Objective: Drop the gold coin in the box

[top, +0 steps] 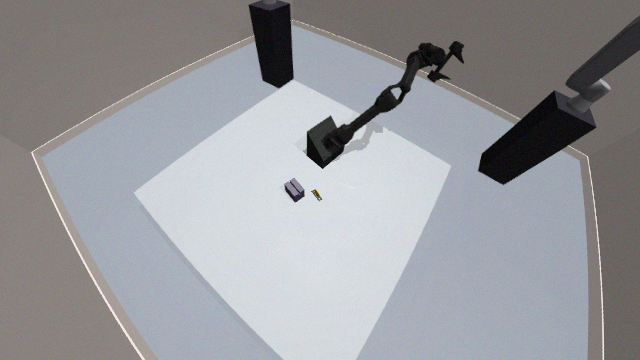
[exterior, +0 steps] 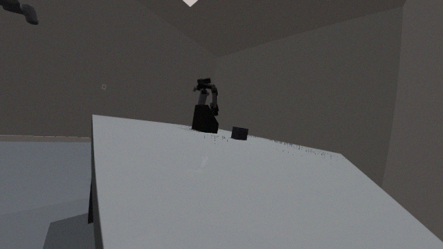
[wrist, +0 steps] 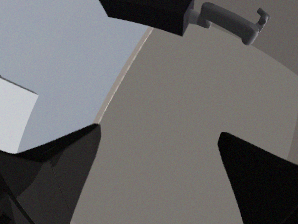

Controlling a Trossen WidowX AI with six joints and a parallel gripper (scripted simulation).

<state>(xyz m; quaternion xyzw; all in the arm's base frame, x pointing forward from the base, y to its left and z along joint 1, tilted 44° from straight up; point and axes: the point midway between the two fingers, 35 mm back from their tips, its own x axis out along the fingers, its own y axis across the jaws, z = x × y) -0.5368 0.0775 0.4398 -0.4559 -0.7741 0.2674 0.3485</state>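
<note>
Now: the gold coin 75 cm ahead of my gripper tip, 44 cm below it and 28 cm to the right of it.
</note>
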